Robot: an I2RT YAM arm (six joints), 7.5 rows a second.
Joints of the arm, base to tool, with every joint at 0 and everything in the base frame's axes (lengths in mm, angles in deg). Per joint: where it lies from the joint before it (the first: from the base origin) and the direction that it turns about. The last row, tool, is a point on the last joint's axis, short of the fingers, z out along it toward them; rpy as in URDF.
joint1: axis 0 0 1 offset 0 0 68
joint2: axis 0 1 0 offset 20 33.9 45.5
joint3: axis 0 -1 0 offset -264 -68.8 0
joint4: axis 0 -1 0 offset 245 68.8 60
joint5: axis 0 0 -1 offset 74 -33.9 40.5
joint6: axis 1 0 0 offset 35.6 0 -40.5
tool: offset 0 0 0 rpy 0 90 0
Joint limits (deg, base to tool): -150..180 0..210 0..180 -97..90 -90..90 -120..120
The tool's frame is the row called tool.
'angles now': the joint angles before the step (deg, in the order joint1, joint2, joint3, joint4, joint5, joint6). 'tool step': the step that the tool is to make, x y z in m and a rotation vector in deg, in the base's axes. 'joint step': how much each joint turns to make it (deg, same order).
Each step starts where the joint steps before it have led.
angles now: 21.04 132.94 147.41 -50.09 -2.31 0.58
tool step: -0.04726 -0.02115 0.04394 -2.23 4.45 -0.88
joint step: -0.29 -7.76 -0.01 -12.71 0.77 -0.02
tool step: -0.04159 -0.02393 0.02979 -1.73 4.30 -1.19
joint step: -1.05 -6.18 0.02 -10.83 0.20 0.00
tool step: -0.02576 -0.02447 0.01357 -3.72 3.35 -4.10
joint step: -1.85 -3.65 -0.01 -8.01 3.32 0.00
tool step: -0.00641 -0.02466 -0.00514 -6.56 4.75 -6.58
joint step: -2.76 -0.44 -0.07 -6.80 6.25 0.06
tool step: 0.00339 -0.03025 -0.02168 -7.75 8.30 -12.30
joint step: -3.89 1.37 -1.86 -7.69 8.98 4.81
